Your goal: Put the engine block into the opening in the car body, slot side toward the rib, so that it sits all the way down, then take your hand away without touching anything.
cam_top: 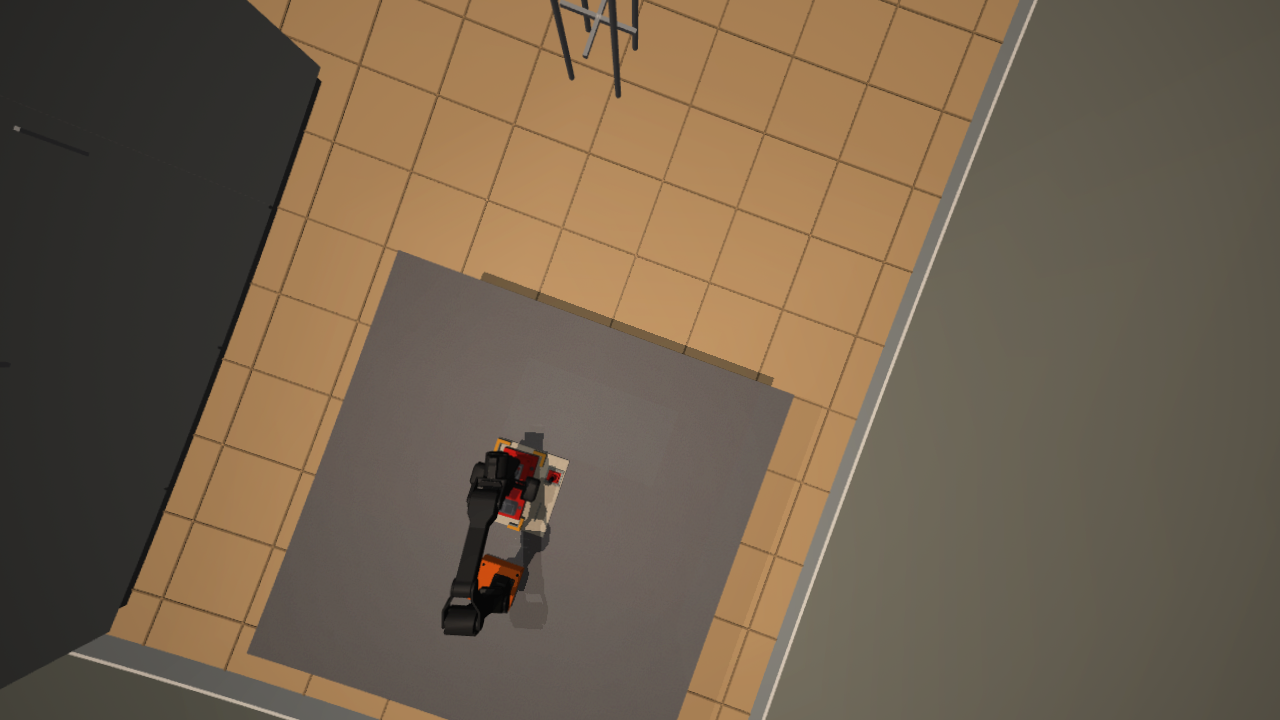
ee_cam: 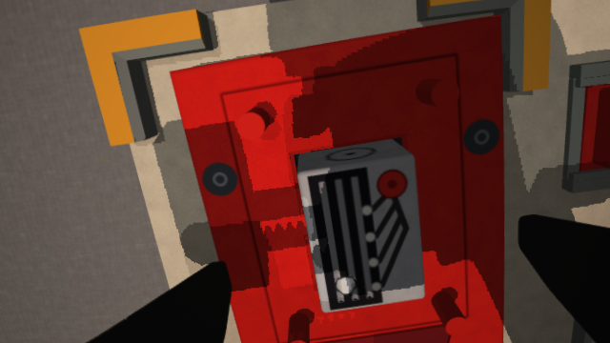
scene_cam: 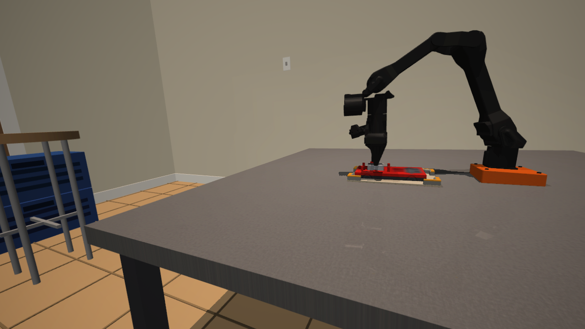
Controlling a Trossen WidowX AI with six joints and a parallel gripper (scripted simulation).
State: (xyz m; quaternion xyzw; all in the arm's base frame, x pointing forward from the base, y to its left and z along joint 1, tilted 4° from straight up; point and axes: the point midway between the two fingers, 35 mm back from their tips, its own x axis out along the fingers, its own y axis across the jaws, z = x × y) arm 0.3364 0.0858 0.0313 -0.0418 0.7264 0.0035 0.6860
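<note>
The grey engine block lies 1 cm to the left of my gripper tip and 2 cm below it. Also, from my gripper tip: thin grey bar: 4 cm behind, 2 cm to the right, 3 cm below.
</note>
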